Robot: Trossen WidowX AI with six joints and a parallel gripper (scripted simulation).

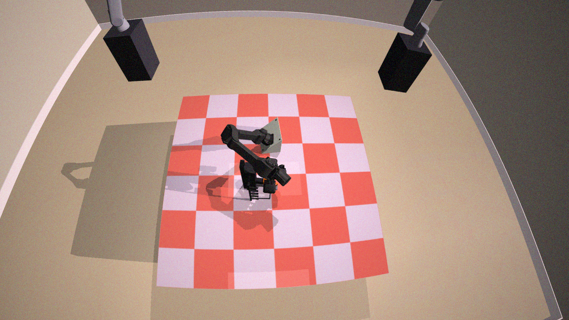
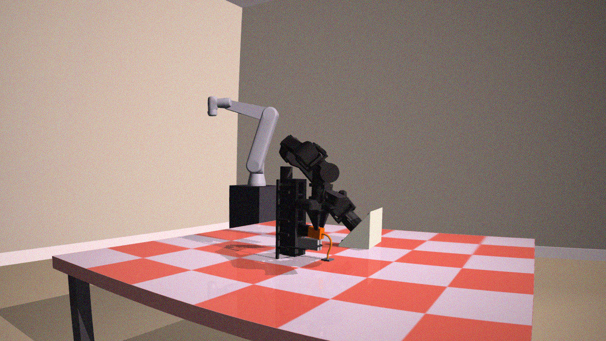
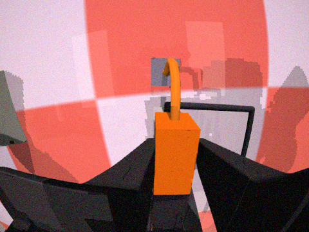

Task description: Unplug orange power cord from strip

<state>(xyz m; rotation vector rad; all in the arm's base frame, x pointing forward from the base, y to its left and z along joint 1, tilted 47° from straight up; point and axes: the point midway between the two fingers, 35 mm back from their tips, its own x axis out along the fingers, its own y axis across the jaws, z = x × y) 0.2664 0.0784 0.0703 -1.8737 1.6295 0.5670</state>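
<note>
Right now my gripper tip is 3 cm to the left of the orange plug. Round my gripper tip: black power strip: 11 cm to the right, 3 cm above, 1 cm behind.
</note>
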